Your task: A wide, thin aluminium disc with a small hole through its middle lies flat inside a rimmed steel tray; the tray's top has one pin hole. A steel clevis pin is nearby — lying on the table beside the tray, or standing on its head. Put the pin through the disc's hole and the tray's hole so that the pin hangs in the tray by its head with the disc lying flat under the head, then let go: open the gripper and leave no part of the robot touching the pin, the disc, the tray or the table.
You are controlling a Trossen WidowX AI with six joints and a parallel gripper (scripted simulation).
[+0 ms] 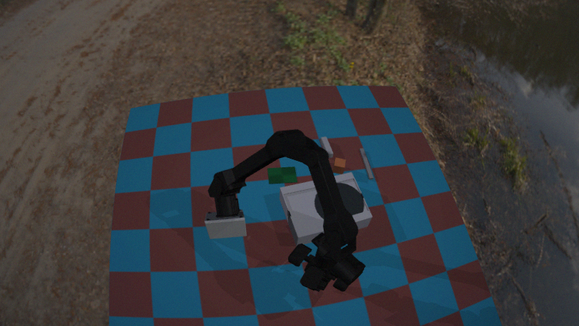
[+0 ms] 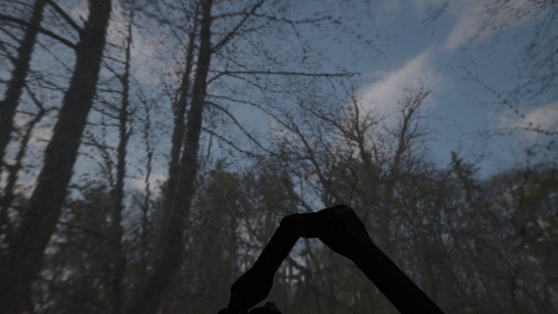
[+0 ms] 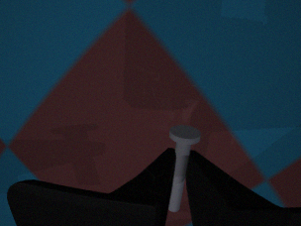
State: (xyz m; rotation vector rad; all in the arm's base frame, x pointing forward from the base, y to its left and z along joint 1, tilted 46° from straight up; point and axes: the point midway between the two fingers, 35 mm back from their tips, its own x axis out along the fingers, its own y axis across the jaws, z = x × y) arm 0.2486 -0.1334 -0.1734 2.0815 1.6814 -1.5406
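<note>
Now: the dark round disc 24 cm to the left of my gripper tip, 10 cm ahead of it and 3 cm above it. The rest, counted from my gripper tip: steel tray (25 cm to the left, 6 cm ahead, 2 cm above); flat green piece (41 cm to the left, 7 cm behind, 2 cm below); steel clevis pin (1 cm to the left, 1 cm ahead, 1 cm above).
</note>
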